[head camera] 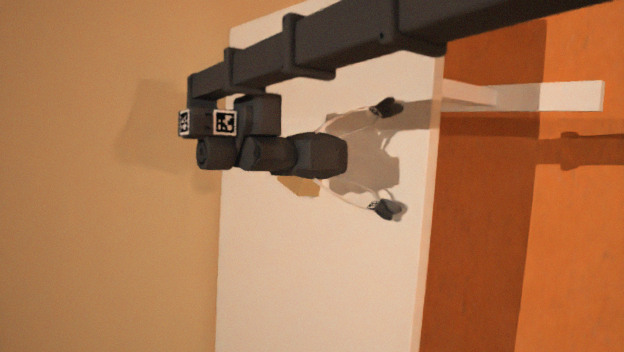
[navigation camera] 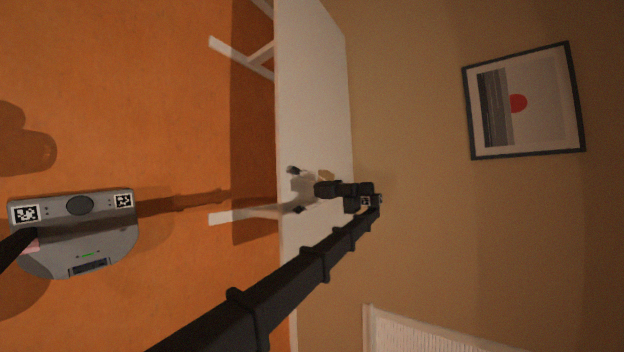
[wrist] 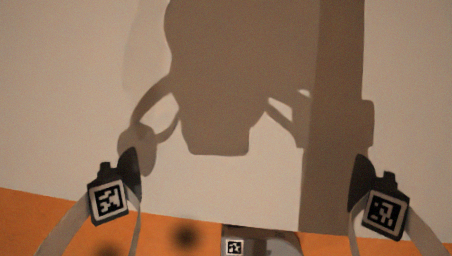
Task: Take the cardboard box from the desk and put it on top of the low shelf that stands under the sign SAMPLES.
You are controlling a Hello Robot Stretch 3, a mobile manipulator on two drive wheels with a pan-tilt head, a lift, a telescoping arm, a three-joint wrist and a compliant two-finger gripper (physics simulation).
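Where they show: gripper, fingertip midpoint: (head camera: pixel 398 158) (navigation camera: pixel 292 190) (wrist: pixel 242 171); robot's base, link origin: (navigation camera: pixel 80 204) (wrist: pixel 235 251).
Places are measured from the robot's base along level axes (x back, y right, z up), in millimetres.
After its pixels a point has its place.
Note:
The cardboard box (head camera: pixel 299 186) {z 770, x -30, y 819 mm} (navigation camera: pixel 326 175) {z 770, x -21, y 817 mm} is on the white desk (head camera: pixel 320 280) {z 720, x -225, y 812 mm} (navigation camera: pixel 312 90) {z 720, x -481, y 836 mm} (wrist: pixel 60 100) {z 721, x -135, y 638 mm}, towards the wall side. In the head view the gripper's dark body hides much of it; the box does not show in the wrist view. My gripper (head camera: pixel 389 158) {z 733, x 21, y 585 mm} (navigation camera: pixel 297 190) {z 733, x 21, y 585 mm} (wrist: pixel 242 171) {z 733, x 21, y 585 mm} is open, with nothing between its fingers. It hangs above the desk with its fingertips towards the front edge, on the far side of the box from the wall. The low shelf and the sign SAMPLES do not show in these views.
The robot's grey base (navigation camera: pixel 75 235) {z 160, x 106, y -25 mm} stands on the orange floor in front of the desk. White desk legs (head camera: pixel 570 96) (navigation camera: pixel 225 218) reach out past the front edge. A framed picture (navigation camera: pixel 466 112) {z 1432, x -308, y 1357 mm} hangs on the tan wall. A white ribbed panel (navigation camera: pixel 420 335) {z 1146, x 1074, y 1210 mm} shows at the navigation view's bottom.

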